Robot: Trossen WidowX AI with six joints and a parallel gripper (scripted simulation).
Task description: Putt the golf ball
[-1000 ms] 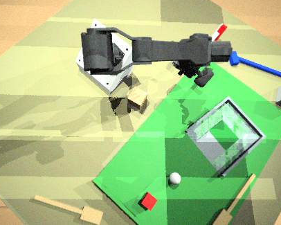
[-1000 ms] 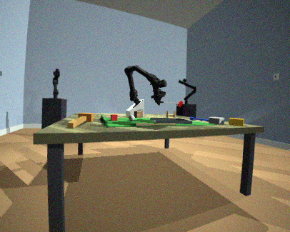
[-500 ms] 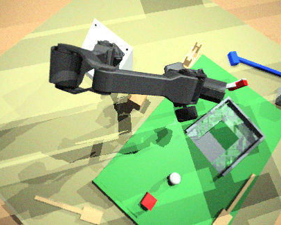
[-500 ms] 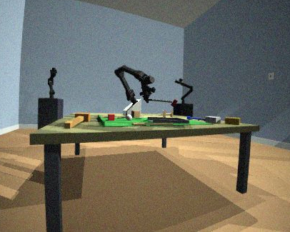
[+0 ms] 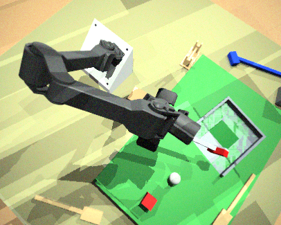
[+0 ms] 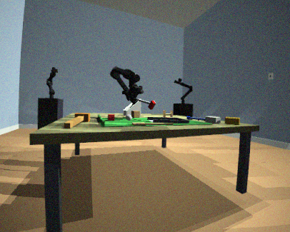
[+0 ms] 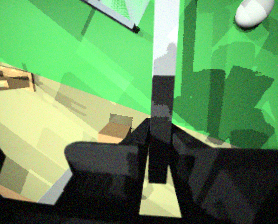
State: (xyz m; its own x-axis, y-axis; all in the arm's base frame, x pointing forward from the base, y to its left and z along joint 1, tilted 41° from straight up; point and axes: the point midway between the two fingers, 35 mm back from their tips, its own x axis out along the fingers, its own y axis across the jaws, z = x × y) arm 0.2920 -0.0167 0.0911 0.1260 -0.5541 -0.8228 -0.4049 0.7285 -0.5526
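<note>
The red putter is 11 cm ahead of my gripper tip and 5 cm to the left of it. From my gripper tip the other things lie so: green mat (18 cm ahead, 14 cm below, 9 cm to the left); then tan cube (14 cm behind, 11 cm below, 4 cm to the left); then white golf ball (19 cm ahead, 11 cm below, 7 cm to the right).
</note>
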